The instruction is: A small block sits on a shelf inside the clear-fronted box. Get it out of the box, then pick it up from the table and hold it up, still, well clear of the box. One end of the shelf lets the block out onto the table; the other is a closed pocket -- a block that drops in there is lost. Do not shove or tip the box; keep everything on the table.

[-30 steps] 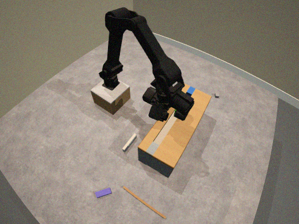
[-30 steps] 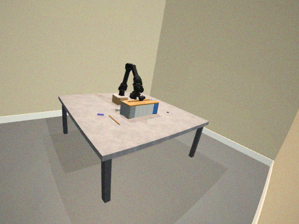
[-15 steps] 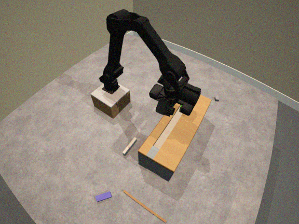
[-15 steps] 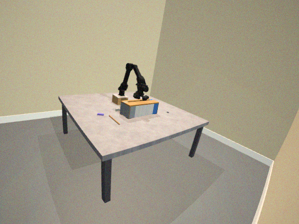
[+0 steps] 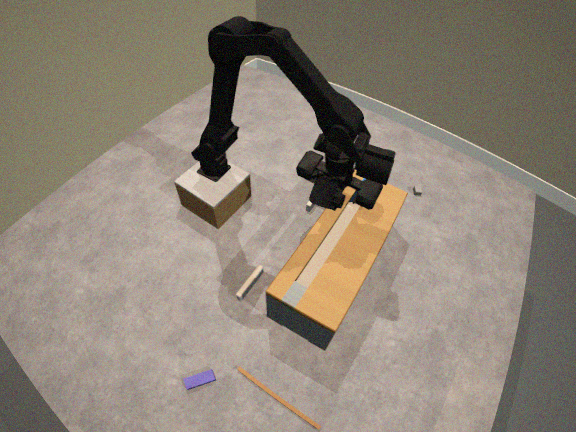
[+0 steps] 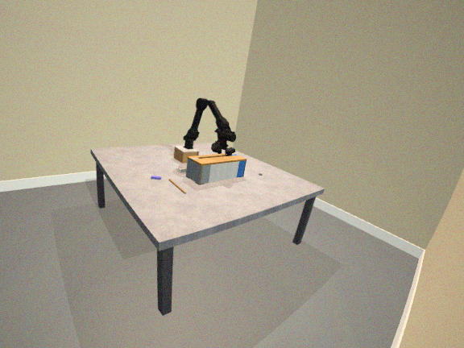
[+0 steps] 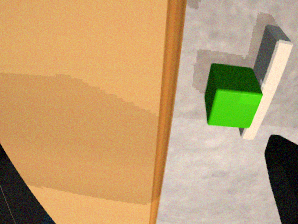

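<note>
Now: gripper tip 60 mm above the green block, 30 mm to the right of it and 20 mm past it. From my gripper tip the other things lie so: long box: 120 mm to the right, 30 mm below, 30 mm ahead; thin orange stick: 460 mm to the right, 100 mm ahead, 80 mm below.
</note>
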